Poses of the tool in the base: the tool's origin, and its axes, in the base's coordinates. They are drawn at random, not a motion.
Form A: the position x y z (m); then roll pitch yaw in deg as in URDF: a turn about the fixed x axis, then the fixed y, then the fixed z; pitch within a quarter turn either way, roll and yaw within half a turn.
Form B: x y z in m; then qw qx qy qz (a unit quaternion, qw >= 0). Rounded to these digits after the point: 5 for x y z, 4 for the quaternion.
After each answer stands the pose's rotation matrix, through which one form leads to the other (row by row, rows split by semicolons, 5 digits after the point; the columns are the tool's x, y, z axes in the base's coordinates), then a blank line. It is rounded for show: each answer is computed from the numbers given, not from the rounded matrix.
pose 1, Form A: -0.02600, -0.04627, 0.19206, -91.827, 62.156, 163.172
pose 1, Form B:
-0.02600, -0.04627, 0.19206, 0.2796, 0.4453, 0.5560, -0.6437
-0.44707 0.85516 -0.26237; 0.13522 -0.22534 -0.96485; -0.88422 -0.46683 -0.01489

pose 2, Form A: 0.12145, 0.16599, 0.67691, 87.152, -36.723, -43.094
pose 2, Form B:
0.12145, 0.16599, 0.67691, 0.7193, 0.5247, -0.4525, -0.0506
0.58531 -0.40216 -0.70405; -0.54761 0.44429 -0.70903; 0.59795 0.80055 0.03983

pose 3, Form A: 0.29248, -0.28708, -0.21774, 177.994, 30.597, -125.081
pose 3, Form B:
0.29248, -0.28708, -0.21774, 0.2263, -0.4488, 0.8536, 0.1366
-0.49471 -0.82808 0.26371; -0.70440 0.55980 0.43640; -0.50900 0.03013 -0.86024

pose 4, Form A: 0.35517, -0.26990, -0.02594, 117.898, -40.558, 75.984
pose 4, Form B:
0.35517, -0.26990, -0.02594, 0.1985, 0.7434, 0.3538, 0.5318
0.18401 0.31479 0.93115; 0.73713 -0.67086 0.08113; 0.65022 0.67145 -0.35549

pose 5, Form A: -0.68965, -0.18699, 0.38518, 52.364, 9.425, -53.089
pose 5, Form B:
-0.68965, -0.18699, 0.38518, 0.7839, 0.4263, -0.1306, -0.4321
0.59247 0.56613 -0.57313; -0.78878 0.26305 -0.55555; -0.16376 0.78122 0.60240

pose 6, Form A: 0.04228, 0.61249, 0.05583, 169.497, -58.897, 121.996
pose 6, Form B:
0.04228, 0.61249, 0.05583, 0.3895, -0.4598, -0.7366, -0.3071
-0.27371 0.91658 -0.29149; 0.43810 0.38861 0.81058; 0.85624 0.09417 -0.50792

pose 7, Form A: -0.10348, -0.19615, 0.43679, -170.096, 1.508, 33.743
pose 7, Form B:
-0.10348, -0.19615, 0.43679, 0.0788, -0.9536, -0.2880, 0.0376
0.83125 0.54343 -0.11710; 0.55528 -0.82166 0.12862; -0.02632 -0.17194 -0.98476

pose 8, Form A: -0.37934, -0.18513, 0.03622, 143.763, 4.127, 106.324
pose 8, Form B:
-0.37934, -0.18513, 0.03622, 0.2137, 0.5605, 0.7669, 0.2282
-0.28034 0.76211 0.58361; 0.95720 0.26753 0.11044; -0.07197 0.58959 -0.80449

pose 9, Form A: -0.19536, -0.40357, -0.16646, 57.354, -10.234, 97.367
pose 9, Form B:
-0.19536, -0.40357, -0.16646, 0.5448, 0.3743, 0.3073, 0.6846
-0.12618 -0.51581 0.84736; 0.97597 -0.21754 0.01292; 0.17767 0.82862 0.53086

